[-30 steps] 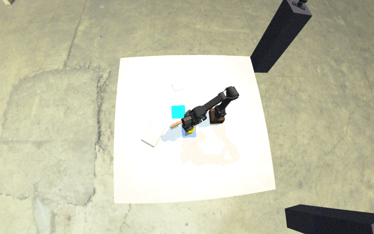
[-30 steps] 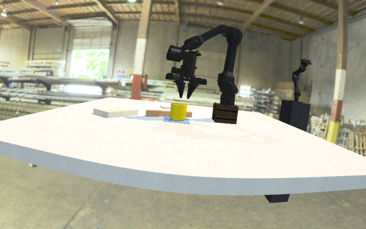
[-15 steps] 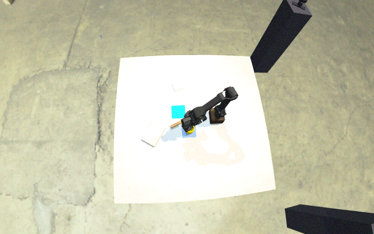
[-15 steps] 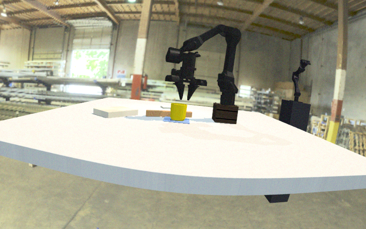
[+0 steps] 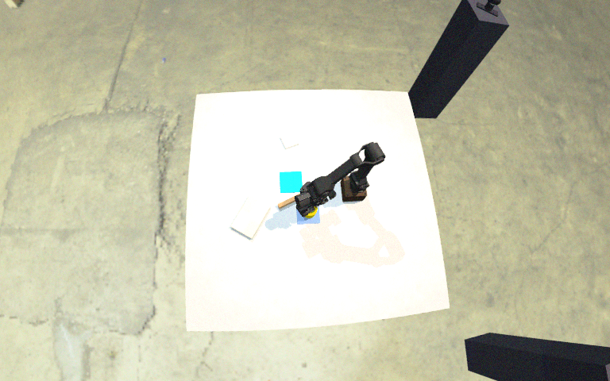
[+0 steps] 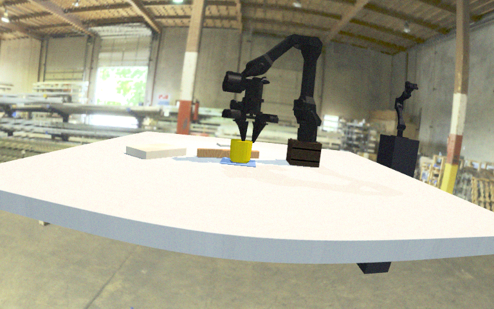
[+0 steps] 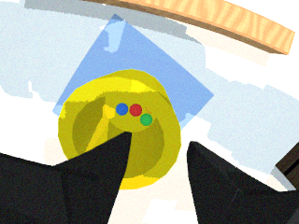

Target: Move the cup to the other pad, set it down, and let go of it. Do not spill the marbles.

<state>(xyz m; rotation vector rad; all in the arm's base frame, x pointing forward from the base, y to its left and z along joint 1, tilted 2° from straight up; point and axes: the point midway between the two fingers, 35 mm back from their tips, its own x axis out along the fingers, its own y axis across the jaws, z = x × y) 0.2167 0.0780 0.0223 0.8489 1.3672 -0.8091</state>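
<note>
Right now my gripper tip is 30 mm above the yellow cup, 20 mm short of it and 10 mm to the right of it. The rest, counted from my gripper tip: cyan pad: 150 mm to the right, 100 mm ahead, 70 mm below; wooden bar: 70 mm to the right, 60 mm below, 60 mm ahead; pale blue pad: 70 mm below, 30 mm ahead, 10 mm to the left.
</note>
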